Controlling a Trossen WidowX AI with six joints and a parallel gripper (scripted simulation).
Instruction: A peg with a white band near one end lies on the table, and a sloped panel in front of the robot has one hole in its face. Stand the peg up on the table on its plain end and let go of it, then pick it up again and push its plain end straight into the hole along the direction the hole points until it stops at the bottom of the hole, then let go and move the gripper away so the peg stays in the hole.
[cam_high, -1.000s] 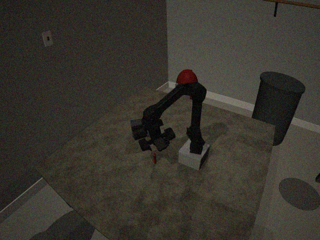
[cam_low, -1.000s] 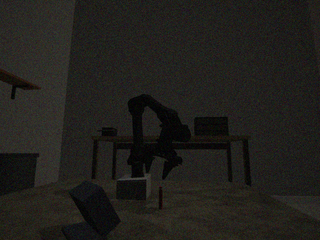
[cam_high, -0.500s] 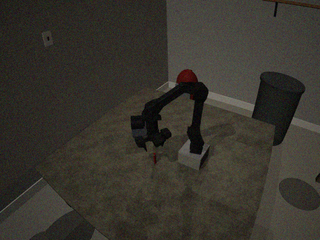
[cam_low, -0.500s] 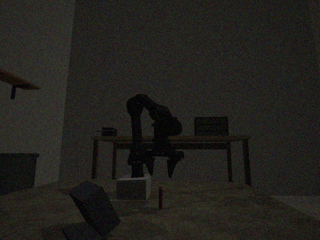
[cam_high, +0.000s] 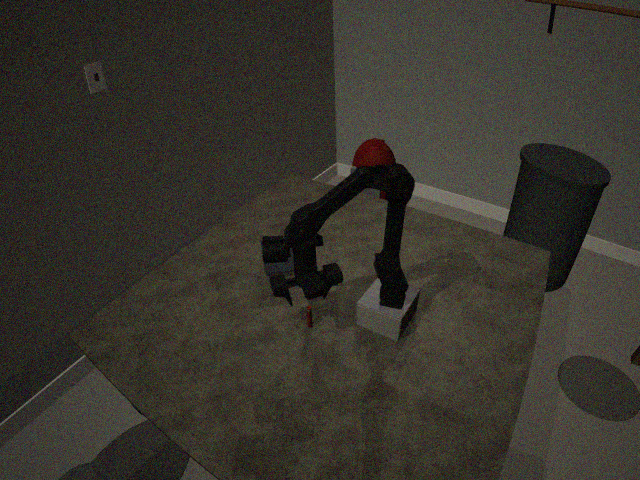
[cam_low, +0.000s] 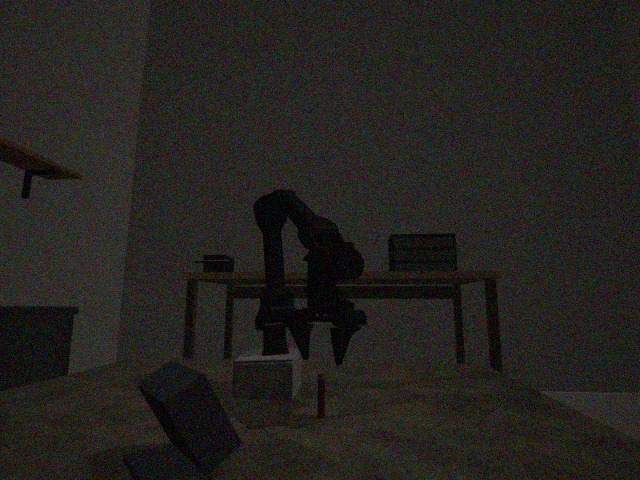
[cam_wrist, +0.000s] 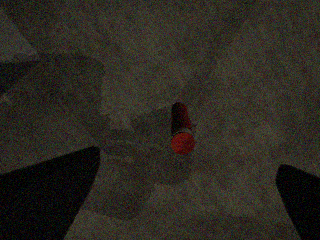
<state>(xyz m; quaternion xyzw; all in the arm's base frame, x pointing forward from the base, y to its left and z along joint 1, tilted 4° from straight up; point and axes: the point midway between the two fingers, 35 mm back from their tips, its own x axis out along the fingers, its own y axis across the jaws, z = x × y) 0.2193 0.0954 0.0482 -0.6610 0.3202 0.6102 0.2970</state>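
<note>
Now: the red peg 40 mm below my gripper tip. The rest, counted from my gripper tip: dark sloped panel (180 mm ahead, 210 mm to the right, 30 mm below).
</note>
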